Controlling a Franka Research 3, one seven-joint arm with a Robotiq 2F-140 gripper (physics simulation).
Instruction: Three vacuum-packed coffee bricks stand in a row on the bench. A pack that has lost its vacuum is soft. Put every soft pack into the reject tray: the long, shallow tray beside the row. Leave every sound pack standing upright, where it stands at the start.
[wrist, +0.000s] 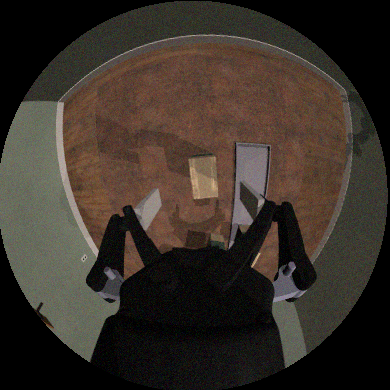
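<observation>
One coffee pack (203, 176) shows its tan top near the middle of the wrist view, upright on the bench. My gripper (198, 192) is open and empty, above the bench, its fingers apart to the left and right of this pack in the view. A second pack (217, 242) shows in part, with some green, at the upper edge of the gripper body. The long, shallow grey reject tray (252, 157) lies to the right. My right finger covers part of it. Another pack (256, 259) shows in part behind the right finger linkage, at the tray's lower end; most of it is hidden.
The brown bench top (210, 80) has a pale raised edge (60, 135) around it. The tray's raised rim runs close to the right of the nearest pack. Shadows of the arm and gripper fall on the bench left of and below that pack.
</observation>
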